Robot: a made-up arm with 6 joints.
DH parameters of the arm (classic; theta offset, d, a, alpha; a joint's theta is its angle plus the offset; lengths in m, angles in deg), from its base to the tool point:
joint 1: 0 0.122 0 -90
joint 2: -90 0 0.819 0
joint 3: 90 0.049 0 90
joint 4: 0 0.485 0 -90
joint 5: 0 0 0 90
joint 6: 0 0.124 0 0
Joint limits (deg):
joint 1: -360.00..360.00
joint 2: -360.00..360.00
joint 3: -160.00..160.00
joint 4: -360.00..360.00
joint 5: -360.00..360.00
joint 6: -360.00..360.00
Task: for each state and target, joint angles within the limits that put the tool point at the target. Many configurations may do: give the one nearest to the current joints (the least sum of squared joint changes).
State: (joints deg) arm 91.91 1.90 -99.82 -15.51 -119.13 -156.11
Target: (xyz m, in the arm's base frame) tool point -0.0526 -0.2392 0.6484
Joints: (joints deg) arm 94.68 7.18 -123.43 -12.02 -117.20 -156.11
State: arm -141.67 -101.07 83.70 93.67 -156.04 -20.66
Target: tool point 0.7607 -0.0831 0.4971
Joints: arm -185.39 -89.15 97.04 95.24 -162.20 -20.66
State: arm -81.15 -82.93 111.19 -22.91 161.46 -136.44
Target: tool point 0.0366 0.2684 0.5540
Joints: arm -92.34 -53.35 141.42 -18.50 143.54 -136.44
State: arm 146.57 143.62 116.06 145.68 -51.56 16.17
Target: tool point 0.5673 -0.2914 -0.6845
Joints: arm 152.84 183.84 80.94 142.65 -40.30 16.17
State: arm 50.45 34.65 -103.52 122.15 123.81 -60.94
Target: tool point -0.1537 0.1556 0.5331
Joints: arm 90.79 44.50 -149.62 119.70 107.81 -60.94
